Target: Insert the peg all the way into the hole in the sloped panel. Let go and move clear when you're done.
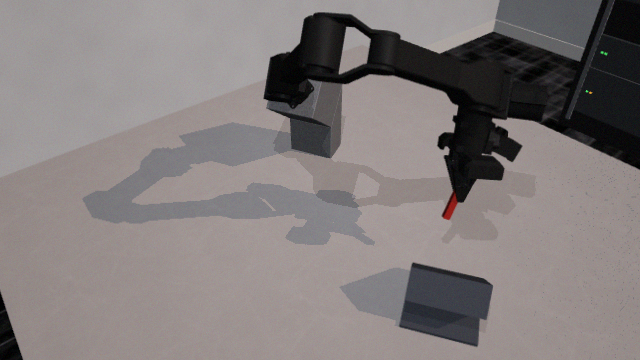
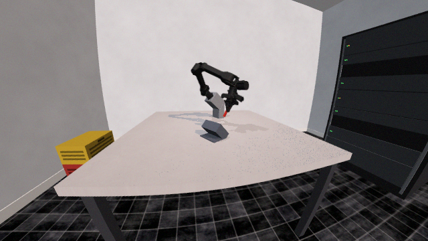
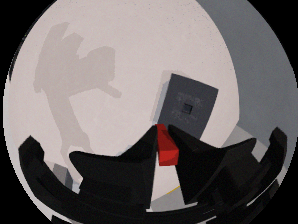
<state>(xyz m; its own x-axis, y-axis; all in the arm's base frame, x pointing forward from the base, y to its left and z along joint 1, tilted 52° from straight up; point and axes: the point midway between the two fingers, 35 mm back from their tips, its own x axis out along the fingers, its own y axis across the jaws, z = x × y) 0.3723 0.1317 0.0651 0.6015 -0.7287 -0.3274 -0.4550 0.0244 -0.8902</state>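
The red peg lies 10 mm to the right of my hand and 30 mm below it.
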